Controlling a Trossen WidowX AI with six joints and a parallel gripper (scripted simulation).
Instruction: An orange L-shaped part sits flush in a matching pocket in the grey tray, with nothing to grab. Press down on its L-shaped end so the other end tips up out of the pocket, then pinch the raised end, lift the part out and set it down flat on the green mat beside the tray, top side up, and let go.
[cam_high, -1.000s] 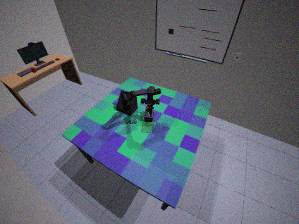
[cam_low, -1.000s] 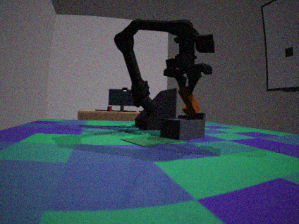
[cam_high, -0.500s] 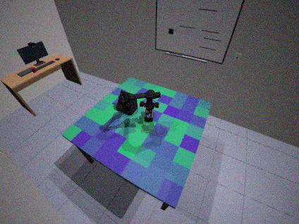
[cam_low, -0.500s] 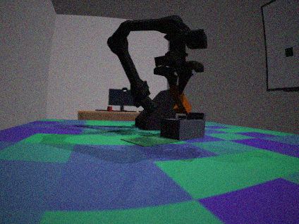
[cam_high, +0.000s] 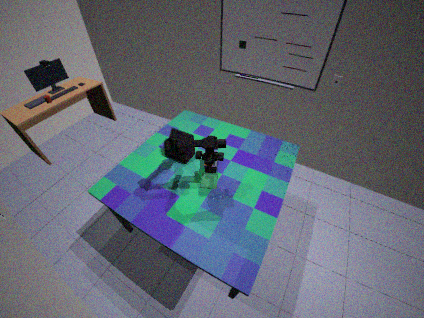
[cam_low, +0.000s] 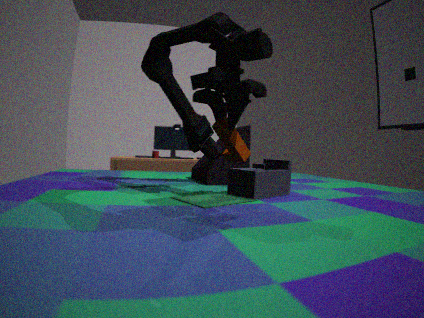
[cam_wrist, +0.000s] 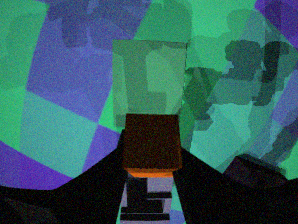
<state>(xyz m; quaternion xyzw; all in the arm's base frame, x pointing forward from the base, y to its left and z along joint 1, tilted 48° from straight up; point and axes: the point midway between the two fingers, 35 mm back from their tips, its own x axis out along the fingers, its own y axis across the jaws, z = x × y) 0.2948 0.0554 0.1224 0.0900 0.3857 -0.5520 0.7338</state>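
The green mat lies 170 mm below my gripper tip, 20 mm to the right of it and 10 mm ahead of it. The rest, counted from my gripper tip: orange L-shaped part: 30 mm below, 30 mm behind, 20 mm to the left.
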